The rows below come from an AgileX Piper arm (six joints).
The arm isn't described. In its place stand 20 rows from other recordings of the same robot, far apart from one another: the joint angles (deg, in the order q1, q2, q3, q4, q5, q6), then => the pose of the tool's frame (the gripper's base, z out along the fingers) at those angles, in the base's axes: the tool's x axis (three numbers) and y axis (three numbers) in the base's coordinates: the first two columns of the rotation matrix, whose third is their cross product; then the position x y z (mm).
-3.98 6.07 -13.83 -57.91 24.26 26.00 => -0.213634, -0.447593, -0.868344, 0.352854, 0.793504, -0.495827, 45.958, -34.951, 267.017
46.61 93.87 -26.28 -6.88 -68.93 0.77 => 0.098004, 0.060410, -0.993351, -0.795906, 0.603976, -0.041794, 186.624, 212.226, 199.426
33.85 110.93 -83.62 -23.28 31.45 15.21 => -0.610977, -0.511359, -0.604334, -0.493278, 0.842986, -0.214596, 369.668, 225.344, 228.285
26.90 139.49 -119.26 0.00 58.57 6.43 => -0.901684, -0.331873, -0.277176, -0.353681, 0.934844, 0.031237, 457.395, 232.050, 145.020
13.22 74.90 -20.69 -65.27 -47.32 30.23 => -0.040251, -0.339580, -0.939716, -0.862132, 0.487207, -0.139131, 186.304, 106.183, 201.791
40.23 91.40 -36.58 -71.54 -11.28 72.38 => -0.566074, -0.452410, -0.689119, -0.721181, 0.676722, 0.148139, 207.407, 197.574, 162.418
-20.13 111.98 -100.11 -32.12 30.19 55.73 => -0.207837, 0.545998, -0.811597, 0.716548, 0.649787, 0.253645, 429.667, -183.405, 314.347
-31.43 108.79 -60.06 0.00 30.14 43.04 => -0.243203, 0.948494, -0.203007, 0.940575, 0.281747, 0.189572, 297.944, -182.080, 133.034
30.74 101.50 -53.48 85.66 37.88 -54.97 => -0.919633, -0.093390, -0.381516, -0.360574, 0.585923, 0.725728, 265.542, 222.741, 184.921
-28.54 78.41 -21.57 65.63 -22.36 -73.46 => -0.693860, 0.200089, -0.691754, 0.566313, 0.744980, -0.352553, 175.144, -131.150, 166.462
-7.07 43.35 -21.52 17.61 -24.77 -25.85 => 0.075685, -0.179046, -0.980925, 0.263640, 0.952332, -0.153485, 154.521, -30.788, 304.218
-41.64 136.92 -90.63 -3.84 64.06 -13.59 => -0.866950, 0.418987, 0.269902, 0.438496, 0.898632, 0.013480, 303.943, -277.566, 51.109
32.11 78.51 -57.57 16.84 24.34 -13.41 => -0.558010, -0.309112, -0.770113, -0.586758, 0.803217, 0.102755, 247.142, 167.920, 302.403
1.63 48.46 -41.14 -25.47 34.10 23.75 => -0.548352, 0.022075, -0.835956, 0.194183, 0.975688, -0.101612, 167.047, -17.195, 322.707
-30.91 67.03 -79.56 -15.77 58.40 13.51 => -0.490107, 0.394089, -0.777489, 0.698398, 0.711255, -0.079733, 182.883, -134.048, 437.788
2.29 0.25 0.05 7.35 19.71 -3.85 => -0.260326, 0.043203, -0.964554, -0.067727, 0.995721, 0.062878, 53.551, 6.071, 181.967
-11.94 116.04 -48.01 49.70 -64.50 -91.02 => -0.802740, -0.497213, -0.329223, 0.211305, 0.279093, -0.936727, 336.399, -135.163, 135.438
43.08 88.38 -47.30 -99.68 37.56 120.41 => -0.383720, -0.015818, -0.923314, -0.042911, 0.999079, 0.000717, 263.776, 171.797, 241.516
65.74 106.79 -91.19 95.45 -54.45 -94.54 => -0.145919, -0.204848, -0.967856, -0.207112, 0.962973, -0.172589, 239.670, 352.418, 341.028
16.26 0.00 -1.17 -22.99 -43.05 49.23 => 0.358251, 0.636574, -0.682957, -0.748515, 0.633050, 0.197416, 16.734, 30.154, 274.406
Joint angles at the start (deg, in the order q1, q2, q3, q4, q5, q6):
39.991 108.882 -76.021 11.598 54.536 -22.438
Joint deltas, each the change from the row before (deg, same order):
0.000 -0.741 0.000 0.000 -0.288 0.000
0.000 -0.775 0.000 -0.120 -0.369 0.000
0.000 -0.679 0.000 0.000 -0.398 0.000
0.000 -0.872 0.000 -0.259 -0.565 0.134
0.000 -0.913 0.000 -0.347 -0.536 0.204
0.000 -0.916 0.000 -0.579 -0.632 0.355
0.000 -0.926 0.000 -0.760 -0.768 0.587
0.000 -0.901 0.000 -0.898 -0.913 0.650
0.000 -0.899 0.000 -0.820 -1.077 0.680
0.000 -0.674 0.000 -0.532 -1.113 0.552
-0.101 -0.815 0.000 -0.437 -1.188 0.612
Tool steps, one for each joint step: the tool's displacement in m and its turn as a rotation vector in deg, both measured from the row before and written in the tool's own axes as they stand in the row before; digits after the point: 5 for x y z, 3 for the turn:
-0.00043 0.00066 -0.00483 0.307 -0.970 -0.121
-0.00051 0.00050 -0.00507 0.436 -1.041 -0.196
-0.00064 0.00050 -0.00445 0.332 -1.013 -0.109
-0.00080 0.00029 -0.00573 0.637 -1.273 -0.159
-0.00077 0.00021 -0.00602 0.698 -1.262 -0.146
-0.00085 -0.00015 -0.00606 0.900 -1.290 -0.134
-0.00103 -0.00049 -0.00616 1.074 -1.383 -0.012
-0.00125 -0.00082 -0.00603 1.204 -1.470 -0.031
-0.00161 -0.00089 -0.00605 1.185 -1.660 0.050
-0.00179 -0.00079 -0.00456 0.916 -1.565 0.133
-0.00195 -0.00132 -0.00560 0.930 -1.804 0.334

